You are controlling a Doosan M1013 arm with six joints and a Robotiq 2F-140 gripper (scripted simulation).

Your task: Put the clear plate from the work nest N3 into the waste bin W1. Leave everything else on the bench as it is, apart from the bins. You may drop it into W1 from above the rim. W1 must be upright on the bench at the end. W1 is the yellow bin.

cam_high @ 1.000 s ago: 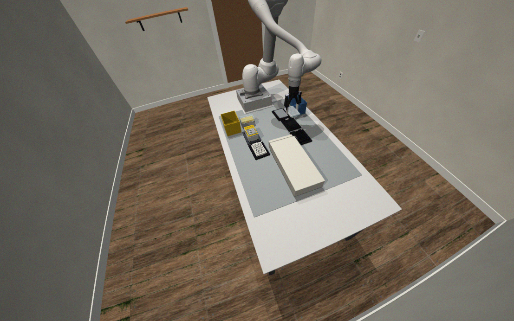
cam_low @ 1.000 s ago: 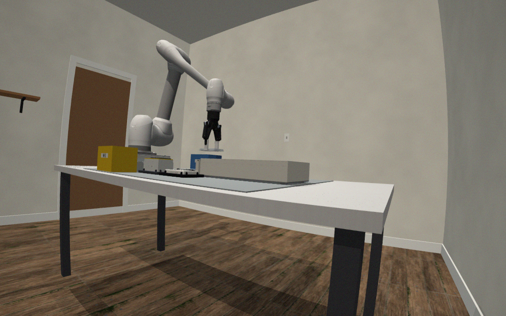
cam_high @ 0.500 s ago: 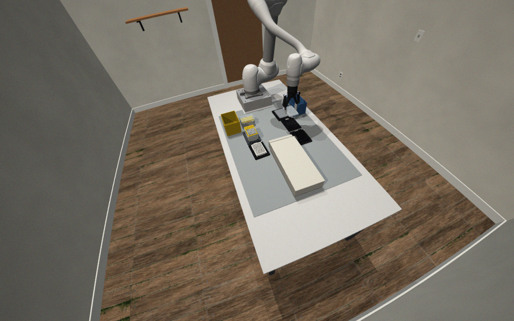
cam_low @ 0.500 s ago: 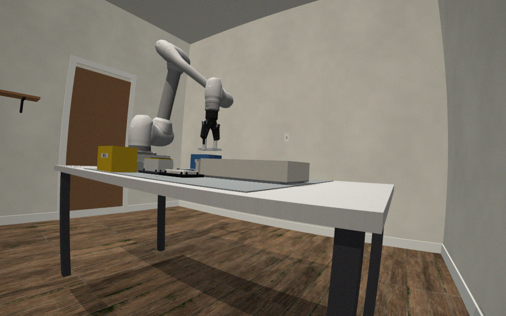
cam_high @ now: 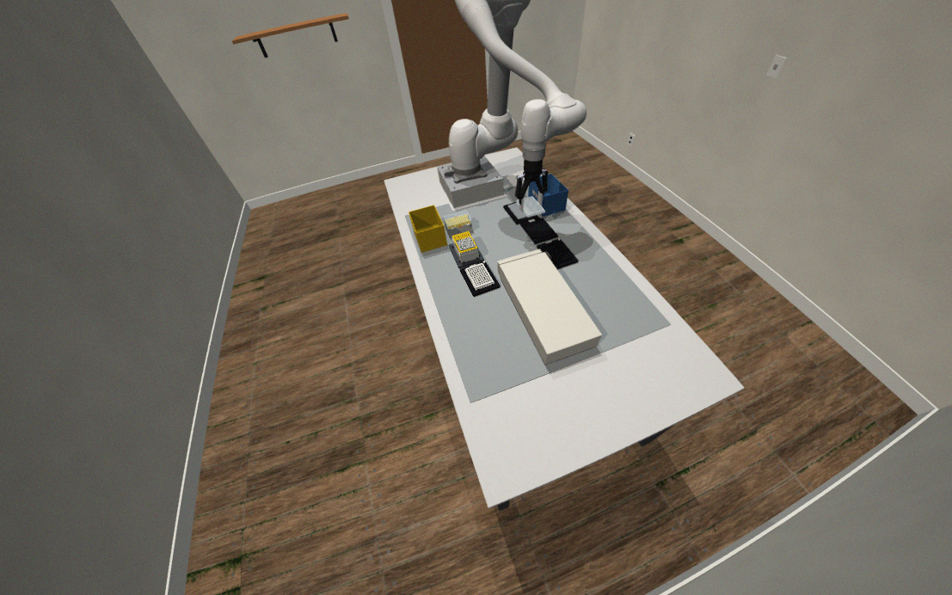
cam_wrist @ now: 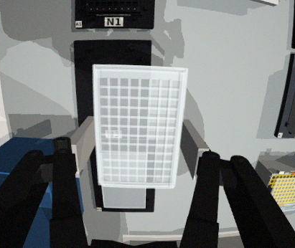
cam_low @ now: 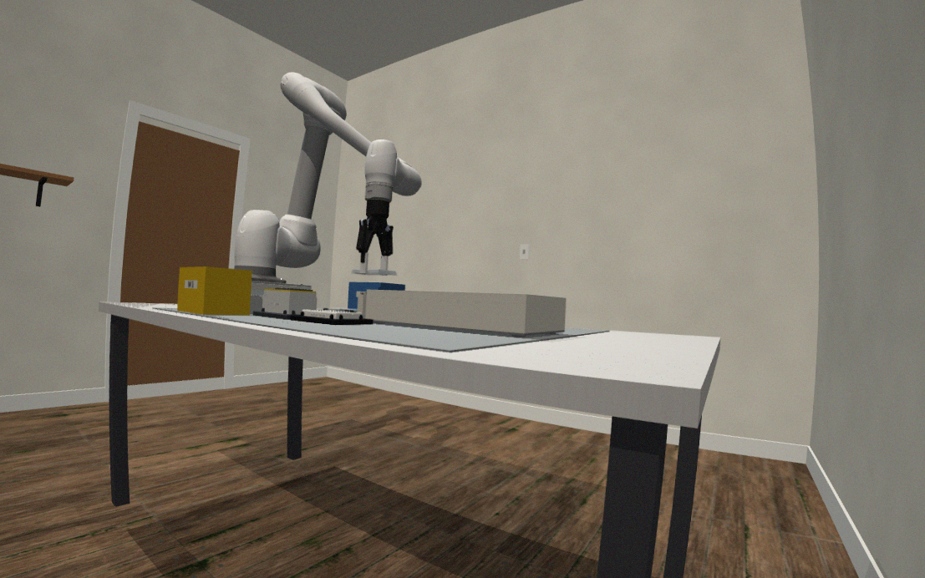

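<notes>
Right now the yellow bin W1 is 470 mm to the right of my hand, 130 mm below it and 130 mm behind it. Round my hand: yellow tip rack 340 mm to the right, 110 mm below, 30 mm ahead; then clear plate 20 mm below; then blue bin 180 mm behind, 170 mm to the left, 130 mm below.
</notes>
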